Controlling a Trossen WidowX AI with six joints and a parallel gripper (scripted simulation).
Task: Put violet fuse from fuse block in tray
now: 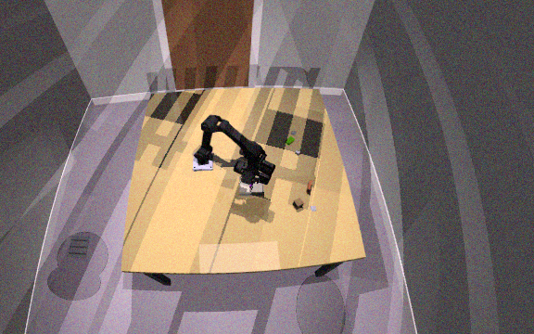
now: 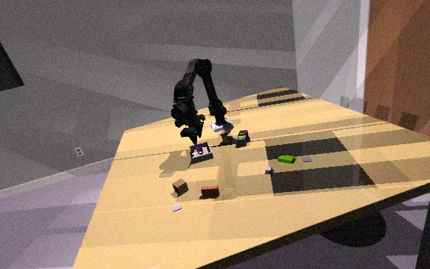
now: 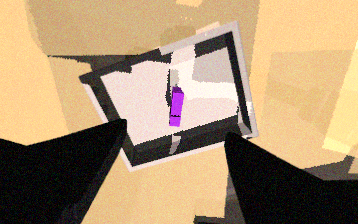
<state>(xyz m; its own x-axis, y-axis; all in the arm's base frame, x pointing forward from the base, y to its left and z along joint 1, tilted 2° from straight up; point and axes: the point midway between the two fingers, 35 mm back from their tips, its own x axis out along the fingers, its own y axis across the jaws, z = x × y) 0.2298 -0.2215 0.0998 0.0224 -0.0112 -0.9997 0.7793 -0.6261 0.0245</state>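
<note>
Now: the violet fuse 50 mm below my gripper tip. Round my gripper tip: white tray: 70 mm below.
</note>
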